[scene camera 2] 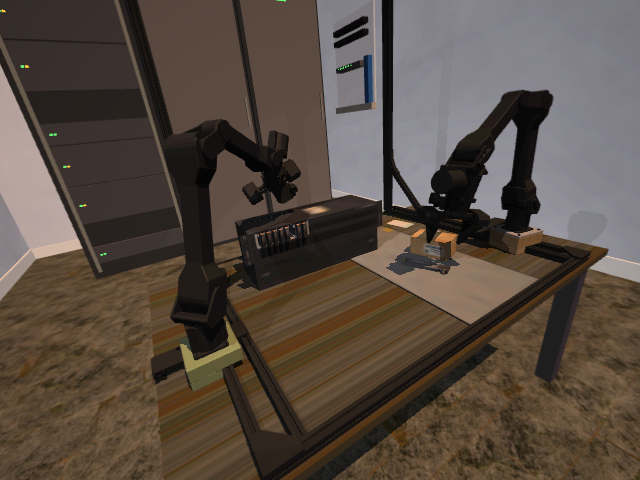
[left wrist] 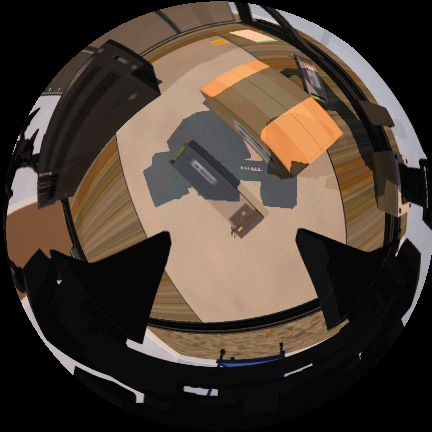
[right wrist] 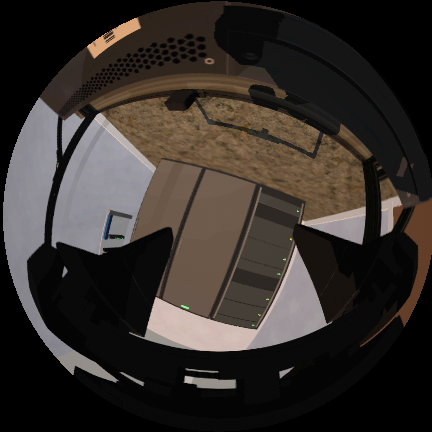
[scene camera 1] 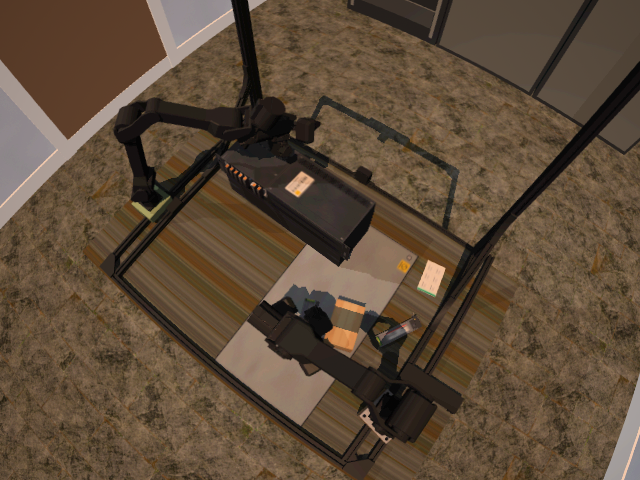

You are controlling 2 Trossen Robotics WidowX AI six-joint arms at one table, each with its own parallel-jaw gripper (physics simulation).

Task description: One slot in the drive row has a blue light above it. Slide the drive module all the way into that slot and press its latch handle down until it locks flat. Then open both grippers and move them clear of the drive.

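Places are measured from the left arm's base along level axes (x left, y back, z up), in millimetres.
Where they show: left gripper, between the fingertips: (scene camera 2: 442,243) (left wrist: 235,236); right gripper, between the fingertips: (right wrist: 235,232); left arm's base, origin of its link: (scene camera 2: 516,228); right arm's base, origin of its link: (scene camera 2: 208,343) (scene camera 1: 150,199).
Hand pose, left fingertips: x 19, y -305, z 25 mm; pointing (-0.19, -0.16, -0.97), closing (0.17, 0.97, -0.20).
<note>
Each offset is from my left fingertips to the centre of the thing. "spot": to the spot under its first point. Level surfaces: height alone.
The drive module @[dx -32, dy -33, dz -79 mm] (scene camera 2: 426,265) (left wrist: 215,187) lies flat on the grey mat @[dz -84 mm] (scene camera 1: 273,384) (scene camera 2: 465,302) (left wrist: 225,295), mostly hidden under the left arm in scene camera 1. My left gripper (scene camera 2: 446,241) (left wrist: 235,236) is open and empty above the mat near the module. The black chassis @[dx -253, dy -318, dz +2 mm] (scene camera 1: 330,204) (scene camera 2: 341,232) (left wrist: 100,120) (right wrist: 150,55) stands at the back; its drive row @[spot: dx -154, dy -424, dz +82 mm] (scene camera 1: 242,175) (scene camera 2: 279,237) has orange handles and a gap toward the row's right end. The blue light cannot be made out. My right gripper (scene camera 2: 272,181) (right wrist: 235,232) is open and empty above the chassis's drive-row end.
An orange-and-brown box @[dx -104, dy +55, dz -54 mm] (scene camera 1: 347,322) (scene camera 2: 433,246) (left wrist: 272,117) stands close beside the module. A second, similar module @[dx -213, dy +164, dz -81 mm] (scene camera 1: 397,331) (left wrist: 311,77) lies beyond the box, off the mat. A white card @[dx -399, dy +128, dz -85 mm] (scene camera 1: 431,277) (scene camera 2: 400,223) (left wrist: 252,35) lies near the back. Dark frame rails edge the table.
</note>
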